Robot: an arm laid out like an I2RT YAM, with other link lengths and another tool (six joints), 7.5 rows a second.
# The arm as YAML. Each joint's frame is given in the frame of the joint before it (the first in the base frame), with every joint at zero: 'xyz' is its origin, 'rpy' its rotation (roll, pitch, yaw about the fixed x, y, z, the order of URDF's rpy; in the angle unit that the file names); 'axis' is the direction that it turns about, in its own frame. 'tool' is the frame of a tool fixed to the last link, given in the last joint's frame.
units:
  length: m
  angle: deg
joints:
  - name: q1
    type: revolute
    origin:
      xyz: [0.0, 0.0, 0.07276]
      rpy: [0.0, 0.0, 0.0]
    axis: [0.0, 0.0, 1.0]
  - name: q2
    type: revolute
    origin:
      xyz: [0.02, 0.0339, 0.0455]
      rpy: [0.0, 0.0, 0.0]
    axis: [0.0, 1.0, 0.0]
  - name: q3
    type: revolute
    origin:
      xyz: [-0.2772, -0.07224, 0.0]
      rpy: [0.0, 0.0, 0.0]
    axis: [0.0, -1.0, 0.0]
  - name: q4
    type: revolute
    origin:
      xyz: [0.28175, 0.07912, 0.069]
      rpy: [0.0, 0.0, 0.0]
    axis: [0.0, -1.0, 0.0]
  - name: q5
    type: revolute
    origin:
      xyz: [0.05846, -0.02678, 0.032]
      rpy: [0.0, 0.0, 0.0]
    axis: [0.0, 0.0, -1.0]
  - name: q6
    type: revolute
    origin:
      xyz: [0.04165, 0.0, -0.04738]
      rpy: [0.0, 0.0, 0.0]
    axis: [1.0, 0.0, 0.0]
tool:
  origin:
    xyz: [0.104, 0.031, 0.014]
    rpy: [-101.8, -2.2, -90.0]
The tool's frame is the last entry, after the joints.
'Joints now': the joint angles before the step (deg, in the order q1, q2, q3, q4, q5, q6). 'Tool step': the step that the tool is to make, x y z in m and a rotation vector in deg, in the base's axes. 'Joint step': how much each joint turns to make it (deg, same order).
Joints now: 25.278 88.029 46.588 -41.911 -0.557 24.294
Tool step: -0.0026 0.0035 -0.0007 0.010 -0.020 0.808
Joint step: 0.816 0.002 -0.158 0.182 0.001 0.008
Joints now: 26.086 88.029 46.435 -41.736 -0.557 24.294
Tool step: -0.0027 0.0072 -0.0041 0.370 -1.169 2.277
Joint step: 1.420 0.100 -0.975 2.277 0.087 -0.875
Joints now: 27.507 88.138 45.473 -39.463 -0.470 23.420
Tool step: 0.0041 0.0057 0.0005 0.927 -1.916 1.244
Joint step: 0.506 0.015 -0.211 2.347 -0.043 -0.740
